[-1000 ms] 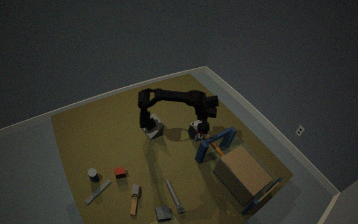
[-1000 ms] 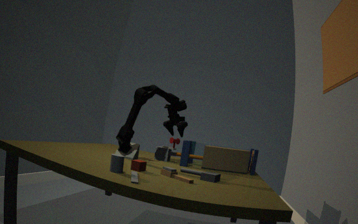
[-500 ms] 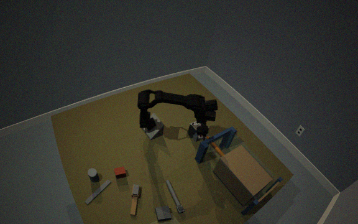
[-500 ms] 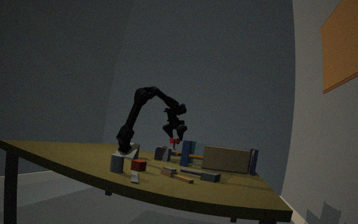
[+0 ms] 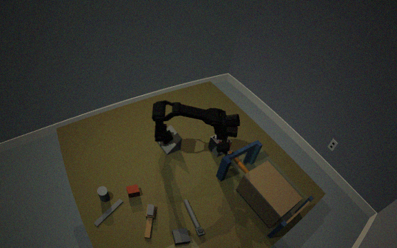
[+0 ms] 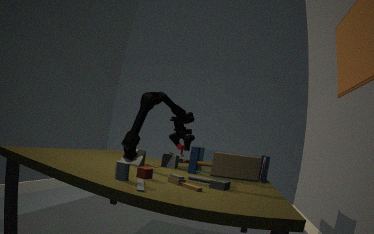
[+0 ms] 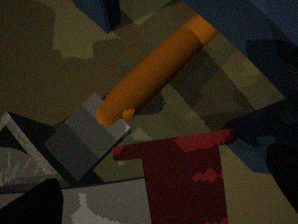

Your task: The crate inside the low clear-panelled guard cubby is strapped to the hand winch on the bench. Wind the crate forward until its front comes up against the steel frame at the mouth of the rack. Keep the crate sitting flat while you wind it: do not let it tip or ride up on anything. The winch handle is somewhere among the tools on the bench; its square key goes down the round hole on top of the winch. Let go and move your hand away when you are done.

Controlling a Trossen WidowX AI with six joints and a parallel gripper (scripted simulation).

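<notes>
My gripper tip is 10 mm to the left of the red grip and 10 mm past it. From my gripper tip the other things lie so: grey crank handle: 40 mm behind, 30 mm below; then grey block: 410 mm to the right, 340 mm ahead, 110 mm below; then grey winch: 110 mm behind, 100 mm below, 20 mm to the left.
</notes>
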